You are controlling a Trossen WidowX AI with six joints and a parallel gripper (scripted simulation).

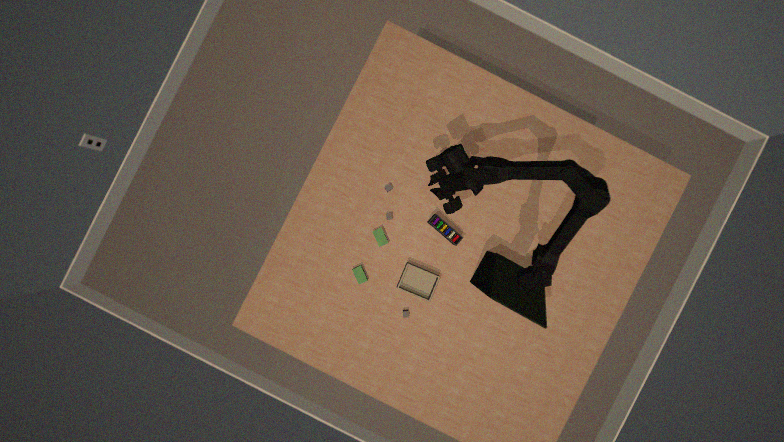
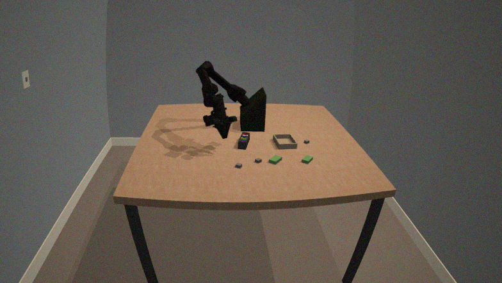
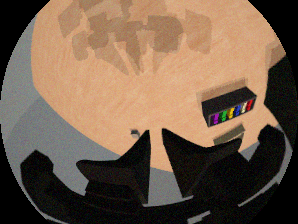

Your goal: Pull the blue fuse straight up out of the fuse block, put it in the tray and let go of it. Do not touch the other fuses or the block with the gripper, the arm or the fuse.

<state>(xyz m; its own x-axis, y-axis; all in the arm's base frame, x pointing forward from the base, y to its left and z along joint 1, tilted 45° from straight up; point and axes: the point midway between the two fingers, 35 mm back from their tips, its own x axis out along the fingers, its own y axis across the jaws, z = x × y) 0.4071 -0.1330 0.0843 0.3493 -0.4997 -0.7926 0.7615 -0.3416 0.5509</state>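
Right now the blue fuse is 13 cm behind my gripper tip, 11 cm to the left of it and 6 cm below it. Round my gripper tip: tray 12 cm behind, 32 cm to the left, 8 cm below.
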